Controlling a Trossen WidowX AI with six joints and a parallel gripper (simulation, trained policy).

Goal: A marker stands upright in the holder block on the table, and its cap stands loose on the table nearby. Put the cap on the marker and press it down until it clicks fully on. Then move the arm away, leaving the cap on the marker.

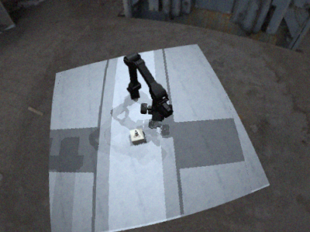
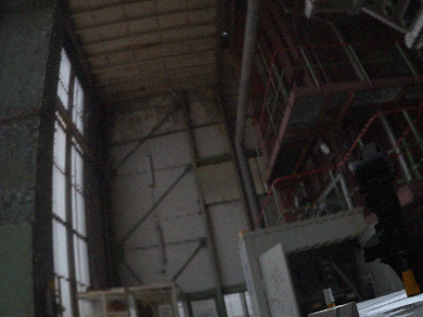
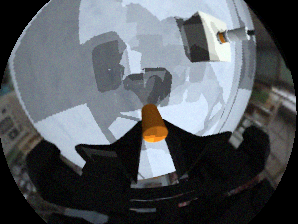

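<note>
The white holder block lies 11 cm ahead of my gripper tip, 14 cm to the right of it and 2 cm below it. The rest, counted from my gripper tip: orange cap 1 cm ahead, 1 cm above.
</note>
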